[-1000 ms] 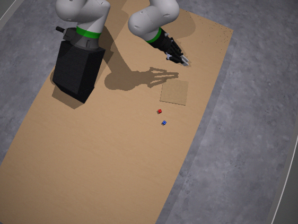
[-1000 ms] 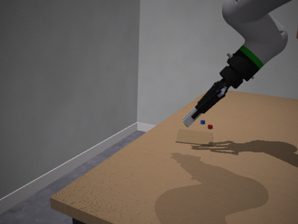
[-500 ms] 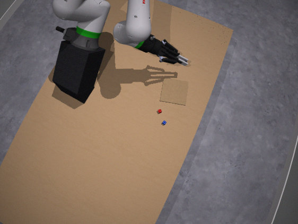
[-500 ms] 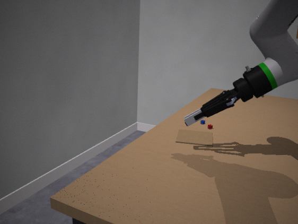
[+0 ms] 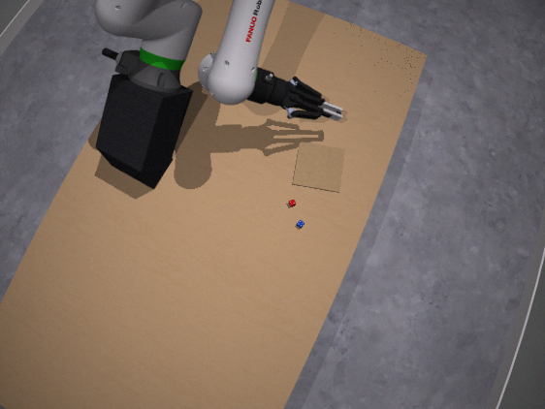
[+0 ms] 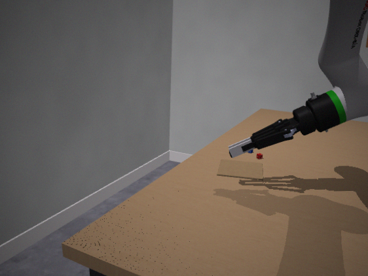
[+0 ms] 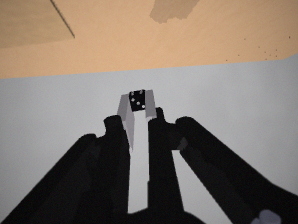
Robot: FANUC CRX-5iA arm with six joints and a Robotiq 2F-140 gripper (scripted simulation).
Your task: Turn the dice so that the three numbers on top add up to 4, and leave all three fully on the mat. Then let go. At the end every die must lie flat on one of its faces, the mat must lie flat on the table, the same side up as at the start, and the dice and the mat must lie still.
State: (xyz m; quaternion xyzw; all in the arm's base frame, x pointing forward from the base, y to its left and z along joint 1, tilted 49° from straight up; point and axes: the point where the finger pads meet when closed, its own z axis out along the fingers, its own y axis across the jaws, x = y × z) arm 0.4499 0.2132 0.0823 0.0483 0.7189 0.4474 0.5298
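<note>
The tan mat lies 120 mm to the right of my hand, 110 mm below it and 40 mm ahead of it. Also, from my hand: red die: 270 mm to the right, 110 mm below, 20 mm ahead; then blue die: 310 mm to the right, 110 mm below, 70 mm ahead; then black die: 20 mm below, 20 mm ahead, 10 mm to the left.
</note>
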